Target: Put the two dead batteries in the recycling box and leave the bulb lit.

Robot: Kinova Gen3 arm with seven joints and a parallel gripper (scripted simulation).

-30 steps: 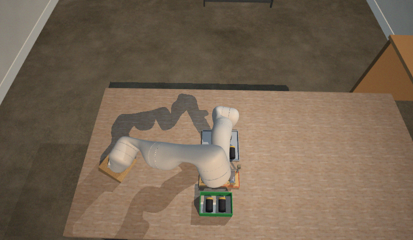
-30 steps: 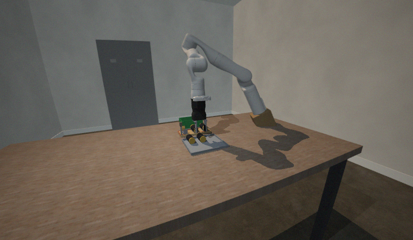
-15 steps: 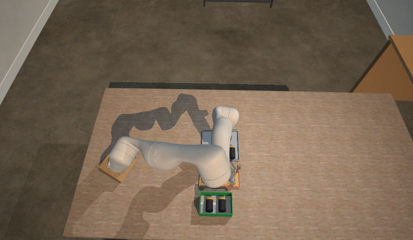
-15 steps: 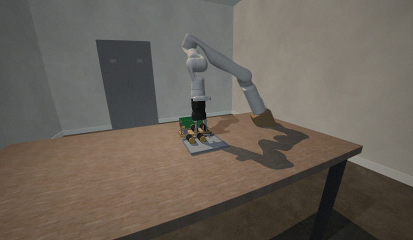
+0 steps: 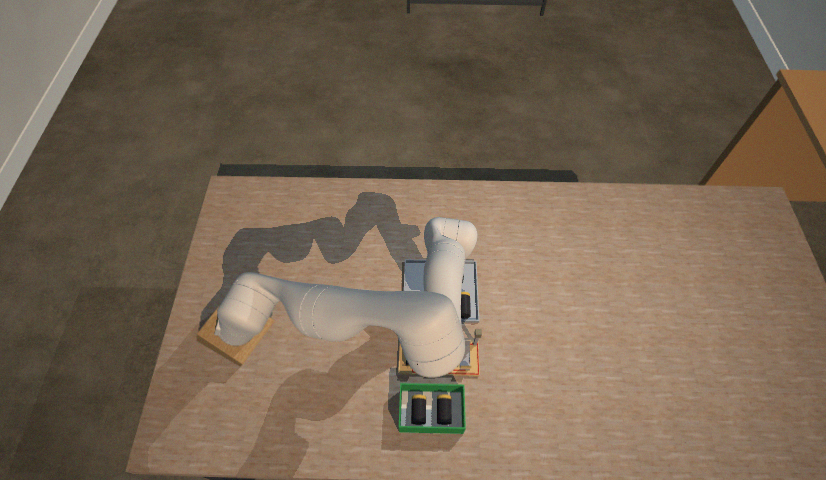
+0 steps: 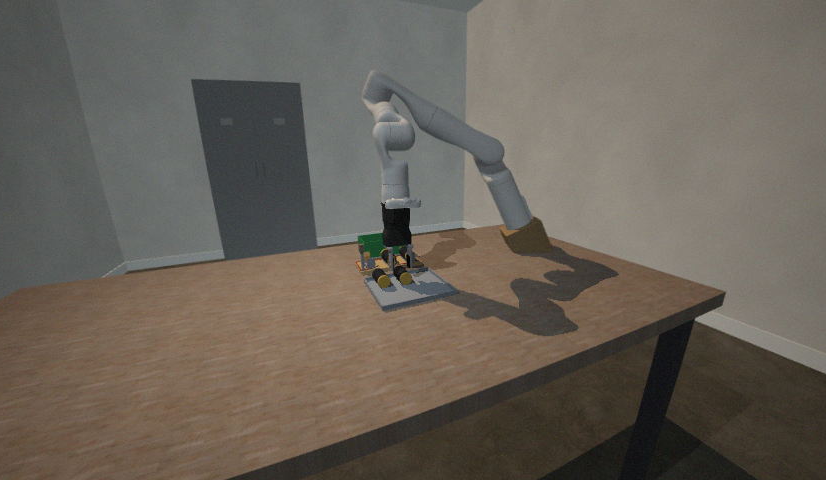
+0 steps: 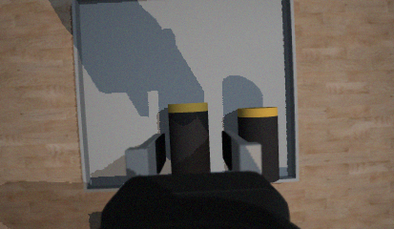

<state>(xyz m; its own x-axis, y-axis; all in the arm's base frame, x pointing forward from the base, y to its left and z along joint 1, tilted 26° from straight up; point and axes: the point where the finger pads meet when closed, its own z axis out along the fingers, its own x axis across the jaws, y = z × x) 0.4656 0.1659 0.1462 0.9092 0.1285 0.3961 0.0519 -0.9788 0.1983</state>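
My gripper is now 50 mm to the right of the grey tray, 50 mm above it and 10 mm past it. Also, from my hand: green recycling box: 280 mm to the right, 40 mm below, 10 mm behind.
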